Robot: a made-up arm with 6 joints.
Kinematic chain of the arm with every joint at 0, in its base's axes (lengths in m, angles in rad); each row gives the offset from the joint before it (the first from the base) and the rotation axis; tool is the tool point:
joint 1: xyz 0 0 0.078 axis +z
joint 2: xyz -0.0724 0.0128 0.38 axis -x
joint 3: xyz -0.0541 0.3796 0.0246 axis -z
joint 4: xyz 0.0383 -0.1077 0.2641 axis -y
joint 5: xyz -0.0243 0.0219 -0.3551 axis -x
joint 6: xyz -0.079 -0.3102 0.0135 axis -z
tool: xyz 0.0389 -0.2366 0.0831
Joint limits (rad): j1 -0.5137..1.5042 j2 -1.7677..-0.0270 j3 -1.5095..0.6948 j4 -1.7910..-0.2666 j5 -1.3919..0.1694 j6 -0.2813..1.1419
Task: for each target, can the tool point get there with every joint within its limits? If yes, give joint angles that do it. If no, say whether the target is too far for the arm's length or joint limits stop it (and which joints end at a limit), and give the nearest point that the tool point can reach.
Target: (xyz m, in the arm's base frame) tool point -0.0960 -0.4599 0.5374
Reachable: yes | joints -0.0288 -0.1932 -0.9372 -1.3147 -0.8243 -0.0311
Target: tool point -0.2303 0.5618 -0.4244
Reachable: no: joint limits stop it (at a limit: joint 1, joint 2, joint 3, joint 4, joint 5) | nearest point -0.2527 0.5373 -0.0739 | short by 0.352 m
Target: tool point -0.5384 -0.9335 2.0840
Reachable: no: too far | nearest point -0.4254 -0.7376 1.4105 | short by 0.710 m
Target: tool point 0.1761 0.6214 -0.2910
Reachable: no: joint limits stop it (at a limit: joint 3, joint 4, joint 5, joint 6) | nearest point 0.1058 0.3732 0.0146 | short by 0.400 m
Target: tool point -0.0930 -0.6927 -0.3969
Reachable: no: joint limits stop it (at a limit: joint 2, joint 4, joint 5) | nearest point -0.0791 -0.5889 -0.0910 | short by 0.323 m
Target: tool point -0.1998 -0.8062 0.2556
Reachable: yes | joints 0.5739 -1.3552 -0.4650 -1.6710 -1.1142 0.3871
